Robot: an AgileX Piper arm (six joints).
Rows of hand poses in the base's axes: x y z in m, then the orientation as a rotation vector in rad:
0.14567 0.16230 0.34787 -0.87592 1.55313 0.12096
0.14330 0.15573 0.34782 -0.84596 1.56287 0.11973
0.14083 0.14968 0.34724 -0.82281 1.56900 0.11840
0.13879 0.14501 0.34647 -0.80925 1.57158 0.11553
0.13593 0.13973 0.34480 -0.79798 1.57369 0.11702
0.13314 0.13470 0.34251 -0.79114 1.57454 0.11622
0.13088 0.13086 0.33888 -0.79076 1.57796 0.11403
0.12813 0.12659 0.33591 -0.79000 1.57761 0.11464
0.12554 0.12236 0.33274 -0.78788 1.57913 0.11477
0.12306 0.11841 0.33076 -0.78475 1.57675 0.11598
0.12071 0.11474 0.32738 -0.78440 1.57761 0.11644
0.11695 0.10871 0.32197 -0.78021 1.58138 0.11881
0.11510 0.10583 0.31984 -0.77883 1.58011 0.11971
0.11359 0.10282 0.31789 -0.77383 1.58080 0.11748
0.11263 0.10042 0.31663 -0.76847 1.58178 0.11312
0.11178 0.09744 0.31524 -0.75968 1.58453 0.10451
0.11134 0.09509 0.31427 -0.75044 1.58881 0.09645
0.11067 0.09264 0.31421 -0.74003 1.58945 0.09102
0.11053 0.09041 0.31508 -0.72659 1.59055 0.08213
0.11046 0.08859 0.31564 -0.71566 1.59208 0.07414
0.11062 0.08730 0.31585 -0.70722 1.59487 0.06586
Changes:
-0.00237 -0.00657 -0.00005 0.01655 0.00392 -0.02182
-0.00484 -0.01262 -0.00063 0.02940 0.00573 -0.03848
-0.00688 -0.01729 -0.00140 0.03595 0.00519 -0.04910
-0.00974 -0.02257 -0.00307 0.04363 0.00614 -0.05579
-0.01253 -0.02760 -0.00536 0.04740 0.00573 -0.06066
-0.01479 -0.03144 -0.00899 0.04553 0.00796 -0.06312
-0.01754 -0.03571 -0.01196 0.04647 0.00776 -0.06315
-0.02013 -0.03994 -0.01513 0.04754 0.00890 -0.06482
-0.02261 -0.04389 -0.01711 0.05087 0.00681 -0.06536
-0.02496 -0.04756 -0.02049 0.05115 0.00770 -0.06558
-0.02872 -0.05359 -0.02590 0.05430 0.01140 -0.06795
-0.03057 -0.05647 -0.02803 0.05603 0.01042 -0.06792
-0.03208 -0.05948 -0.02998 0.05782 0.00961 -0.07242
-0.03304 -0.06188 -0.03124 0.05853 0.00826 -0.07839
-0.03389 -0.06486 -0.03263 0.05855 0.00657 -0.08934
-0.03433 -0.06721 -0.03360 0.05878 0.00643 -0.10072
-0.03500 -0.06966 -0.03366 0.06219 0.00385 -0.11030
-0.03514 -0.07189 -0.03279 0.06541 0.00014 -0.12380
-0.03521 -0.07371 -0.03223 0.06740 -0.00254 -0.13540
-0.03505 -0.07500 -0.03202 0.06728 -0.00386 -0.14600

